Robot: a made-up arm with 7 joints. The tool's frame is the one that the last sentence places. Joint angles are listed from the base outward.
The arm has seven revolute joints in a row. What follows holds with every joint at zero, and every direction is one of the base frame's.
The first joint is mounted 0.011 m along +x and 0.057 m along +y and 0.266 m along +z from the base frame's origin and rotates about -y.
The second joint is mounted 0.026 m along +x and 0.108 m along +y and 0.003 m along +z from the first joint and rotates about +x.
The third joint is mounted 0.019 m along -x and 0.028 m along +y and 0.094 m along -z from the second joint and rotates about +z.
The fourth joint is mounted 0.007 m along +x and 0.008 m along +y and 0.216 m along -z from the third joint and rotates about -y.
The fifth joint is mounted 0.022 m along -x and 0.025 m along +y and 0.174 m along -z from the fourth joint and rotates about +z.
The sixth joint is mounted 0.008 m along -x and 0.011 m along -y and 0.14 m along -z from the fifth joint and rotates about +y.
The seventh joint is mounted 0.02 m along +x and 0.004 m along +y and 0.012 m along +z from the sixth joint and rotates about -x.
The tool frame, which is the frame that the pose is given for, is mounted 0.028 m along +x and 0.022 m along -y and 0.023 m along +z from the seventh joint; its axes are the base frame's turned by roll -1.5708, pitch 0 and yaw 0 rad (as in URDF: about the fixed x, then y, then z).
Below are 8 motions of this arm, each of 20 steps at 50 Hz.
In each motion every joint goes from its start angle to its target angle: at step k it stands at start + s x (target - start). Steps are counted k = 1, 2, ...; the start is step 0. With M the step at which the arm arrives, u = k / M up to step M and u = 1 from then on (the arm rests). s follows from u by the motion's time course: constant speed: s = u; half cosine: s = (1 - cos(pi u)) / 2; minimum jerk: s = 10 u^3 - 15 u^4 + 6 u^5.
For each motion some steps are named. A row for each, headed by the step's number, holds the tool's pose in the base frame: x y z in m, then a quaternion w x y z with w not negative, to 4 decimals.
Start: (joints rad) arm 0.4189 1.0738 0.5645 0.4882 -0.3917 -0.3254 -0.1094
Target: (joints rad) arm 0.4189 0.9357 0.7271 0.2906 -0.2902 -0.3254 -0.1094
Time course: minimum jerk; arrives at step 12
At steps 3, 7, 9, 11, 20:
3: 0.1896 0.6907 0.1374 0.8689 0.0028 -0.3734 -0.3249
7: 0.1862 0.6797 0.0814 0.8587 -0.0594 -0.4384 -0.2589
9: 0.1852 0.6718 0.0562 0.8512 -0.0873 -0.4647 -0.2280
11: 0.1849 0.6681 0.0461 0.8476 -0.0986 -0.4748 -0.2152
20: 0.1849 0.6679 0.0455 0.8475 -0.0992 -0.4754 -0.2145

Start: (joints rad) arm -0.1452 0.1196 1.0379 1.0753 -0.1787 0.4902 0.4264
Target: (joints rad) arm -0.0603 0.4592 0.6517 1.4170 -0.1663 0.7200 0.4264
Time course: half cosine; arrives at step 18
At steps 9, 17, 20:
9: 0.1868 0.5243 -0.0399 0.7454 -0.5445 -0.3790 -0.0659
17: 0.2572 0.5157 0.0592 0.7802 -0.5044 -0.3247 -0.1770
20: 0.2581 0.5153 0.0607 0.7807 -0.5038 -0.3238 -0.1786

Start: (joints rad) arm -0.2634 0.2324 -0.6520 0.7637 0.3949 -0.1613 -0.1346
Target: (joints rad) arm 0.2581 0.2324 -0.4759 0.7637 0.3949 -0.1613 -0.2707
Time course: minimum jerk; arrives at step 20
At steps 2, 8, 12, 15, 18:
2: 0.0640 0.1934 -0.2625 0.6441 -0.7063 -0.1077 -0.2735
8: 0.1547 0.2020 -0.2462 0.6565 -0.6602 -0.1868 -0.3134
12: 0.2561 0.2127 -0.2071 0.6586 -0.6022 -0.2824 -0.3518
15: 0.3109 0.2192 -0.1749 0.6535 -0.5671 -0.3387 -0.3697
18: 0.3338 0.2222 -0.1586 0.6496 -0.5514 -0.3636 -0.3765

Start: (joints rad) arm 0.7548 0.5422 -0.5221 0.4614 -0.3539 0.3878 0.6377
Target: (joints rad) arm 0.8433 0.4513 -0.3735 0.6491 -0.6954 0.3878 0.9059
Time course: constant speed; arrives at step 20
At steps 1, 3, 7, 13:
1: 0.4641 0.4107 0.0043 0.7510 -0.5386 0.1239 -0.3614
3: 0.4696 0.4043 0.0111 0.7451 -0.5378 0.1292 -0.3727
7: 0.4799 0.3919 0.0256 0.7343 -0.5350 0.1394 -0.3940
13: 0.4938 0.3743 0.0486 0.7206 -0.5276 0.1541 -0.4226

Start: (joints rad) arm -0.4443 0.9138 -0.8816 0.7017 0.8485 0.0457 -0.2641
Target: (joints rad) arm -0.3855 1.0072 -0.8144 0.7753 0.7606 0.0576 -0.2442
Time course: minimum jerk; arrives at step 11
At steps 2, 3, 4, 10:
2: 0.0020 0.5008 -0.1676 0.8689 -0.4706 0.1233 -0.0910
3: 0.0067 0.5028 -0.1653 0.8695 -0.4690 0.1216 -0.0962
4: 0.0139 0.5056 -0.1616 0.8703 -0.4664 0.1190 -0.1040
10: 0.0546 0.5209 -0.1378 0.8745 -0.4492 0.1052 -0.1498

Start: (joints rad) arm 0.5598 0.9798 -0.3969 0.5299 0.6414 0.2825 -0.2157
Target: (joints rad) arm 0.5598 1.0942 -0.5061 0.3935 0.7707 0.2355 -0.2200
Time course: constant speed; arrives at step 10
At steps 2, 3, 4, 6, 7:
2: 0.3324 0.6252 0.1055 0.8699 -0.2911 -0.3795 -0.1203
3: 0.3273 0.6306 0.1072 0.8724 -0.2861 -0.3796 -0.1141
4: 0.3220 0.6360 0.1092 0.8748 -0.2809 -0.3797 -0.1079
6: 0.3113 0.6467 0.1135 0.8794 -0.2699 -0.3803 -0.0955
7: 0.3057 0.6520 0.1159 0.8817 -0.2641 -0.3807 -0.0893

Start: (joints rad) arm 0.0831 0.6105 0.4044 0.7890 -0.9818 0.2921 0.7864
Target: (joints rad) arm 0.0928 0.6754 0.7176 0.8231 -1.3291 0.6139 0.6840
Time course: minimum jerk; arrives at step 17
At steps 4, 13, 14, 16, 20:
4: 0.2449 0.5458 -0.0706 0.8272 -0.5022 0.1717 -0.1847
13: 0.2301 0.6101 -0.0344 0.9217 -0.3660 0.1281 0.0100
14: 0.2287 0.6139 -0.0323 0.9251 -0.3577 0.1253 0.0218
16: 0.2275 0.6171 -0.0304 0.9279 -0.3506 0.1230 0.0317
20: 0.2274 0.6172 -0.0303 0.9280 -0.3503 0.1229 0.0322

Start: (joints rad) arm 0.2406 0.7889 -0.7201 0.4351 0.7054 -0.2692 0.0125
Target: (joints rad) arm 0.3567 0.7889 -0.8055 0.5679 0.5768 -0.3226 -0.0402
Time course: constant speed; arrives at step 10
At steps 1, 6, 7, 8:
1: 0.2396 0.5197 -0.0985 0.7930 -0.4584 -0.2171 -0.3375
6: 0.2665 0.5006 -0.0891 0.7702 -0.4475 -0.2128 -0.4016
7: 0.2716 0.4968 -0.0870 0.7652 -0.4448 -0.2120 -0.4143
8: 0.2766 0.4929 -0.0848 0.7601 -0.4420 -0.2112 -0.4269

